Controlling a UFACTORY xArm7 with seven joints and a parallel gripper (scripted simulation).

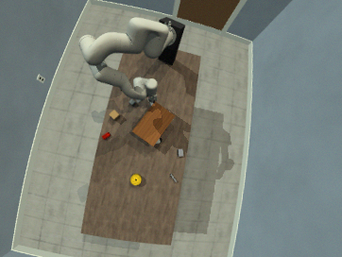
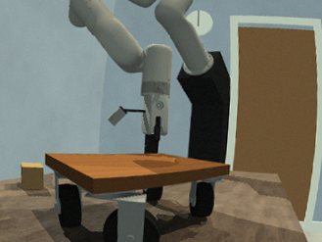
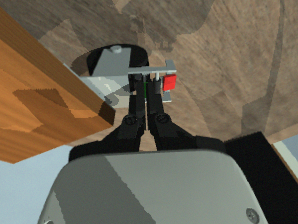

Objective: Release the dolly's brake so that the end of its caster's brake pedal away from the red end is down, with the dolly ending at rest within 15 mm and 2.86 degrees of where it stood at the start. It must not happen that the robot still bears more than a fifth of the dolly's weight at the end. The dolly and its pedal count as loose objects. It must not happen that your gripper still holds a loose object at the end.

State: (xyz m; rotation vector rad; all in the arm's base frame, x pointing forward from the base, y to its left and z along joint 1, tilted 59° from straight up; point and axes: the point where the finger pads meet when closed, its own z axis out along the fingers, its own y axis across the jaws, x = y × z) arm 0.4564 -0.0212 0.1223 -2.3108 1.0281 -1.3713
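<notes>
Right now my hand is 4 cm above the brake pedal, 1 cm to the left of it and 1 cm past it. From my hand the other things lie so: grey cube: 16 cm to the right, 10 cm below, 2 cm ahead; red block: 33 cm to the right, 33 cm ahead, 10 cm below; tan cube: 28 cm to the right, 16 cm ahead, 9 cm below.
</notes>
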